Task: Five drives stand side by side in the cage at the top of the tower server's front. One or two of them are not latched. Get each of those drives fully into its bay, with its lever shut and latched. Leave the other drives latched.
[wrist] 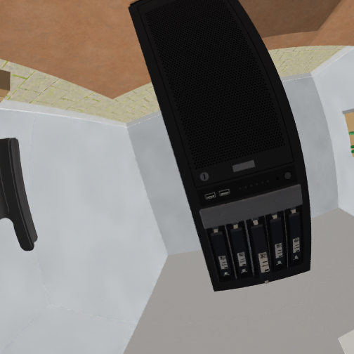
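The black tower server [220,90] appears upside down in the wrist view, its cage of drives low in the picture. The middle drive [259,245] stands out farther than its neighbours, and a small light lever tip [266,281] shows past the cage edge; its lever angle is hard to tell. The two drives to its left [220,250] [239,250] and the two to its right [277,240] [295,237] look level with each other, with their levers appearing shut. One black finger [22,200] of my open gripper shows at the left edge, well apart from the server; the other finger is out of view.
A grey bar [250,206] crosses the server's front beside the cage, next to two USB ports and a round button [287,175]. A brown surface [65,45] lies at the top of the picture. Pale walls [85,200] and a grey area [210,320] show behind.
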